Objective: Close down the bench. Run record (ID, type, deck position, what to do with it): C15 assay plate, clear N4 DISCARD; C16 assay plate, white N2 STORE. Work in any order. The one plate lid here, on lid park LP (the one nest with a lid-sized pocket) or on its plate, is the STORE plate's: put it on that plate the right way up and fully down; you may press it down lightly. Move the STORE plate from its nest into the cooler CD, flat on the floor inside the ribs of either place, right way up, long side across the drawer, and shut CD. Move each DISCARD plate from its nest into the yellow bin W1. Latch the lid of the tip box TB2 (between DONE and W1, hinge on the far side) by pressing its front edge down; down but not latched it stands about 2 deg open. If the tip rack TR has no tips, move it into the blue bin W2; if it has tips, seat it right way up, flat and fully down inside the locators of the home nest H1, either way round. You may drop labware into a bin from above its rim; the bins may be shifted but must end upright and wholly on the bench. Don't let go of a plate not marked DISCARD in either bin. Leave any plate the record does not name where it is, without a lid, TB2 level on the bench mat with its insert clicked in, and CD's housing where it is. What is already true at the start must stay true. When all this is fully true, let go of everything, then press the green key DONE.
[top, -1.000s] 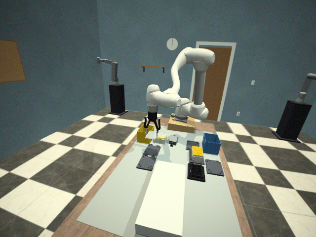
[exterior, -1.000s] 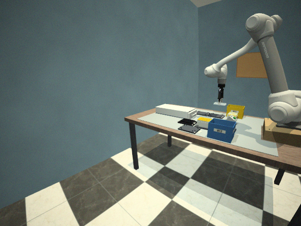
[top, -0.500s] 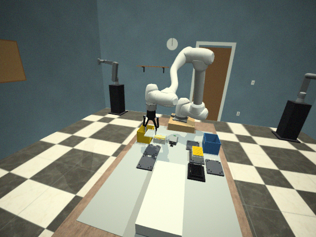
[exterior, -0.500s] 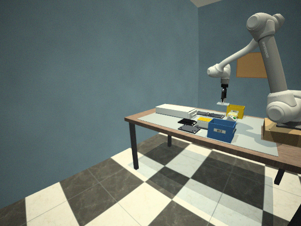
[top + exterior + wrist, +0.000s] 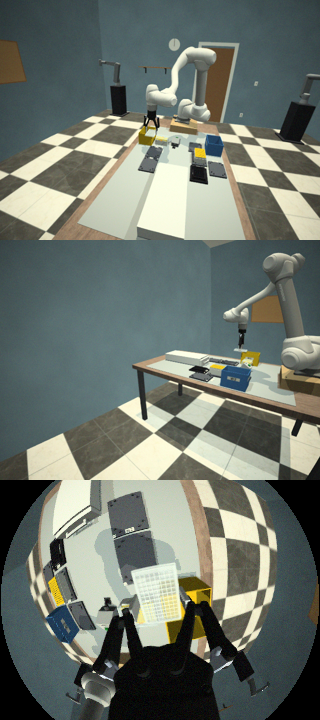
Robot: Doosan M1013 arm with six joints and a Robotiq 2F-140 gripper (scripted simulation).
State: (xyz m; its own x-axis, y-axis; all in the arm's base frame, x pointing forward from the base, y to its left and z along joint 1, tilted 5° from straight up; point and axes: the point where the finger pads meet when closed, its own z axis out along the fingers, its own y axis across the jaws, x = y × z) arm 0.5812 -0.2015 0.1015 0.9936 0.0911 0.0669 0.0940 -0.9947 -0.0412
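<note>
My gripper is now 3 cm short of the yellow-topped tip rack, 44 cm to the right of it and 11 cm above it. The rest, counted from my hand: tip box TB2 (10 cm behind, 8 cm to the left, 12 cm below); then yellow bin W1 (9 cm behind, 8 cm to the right, 13 cm below); then clear plate (2 cm below).
</note>
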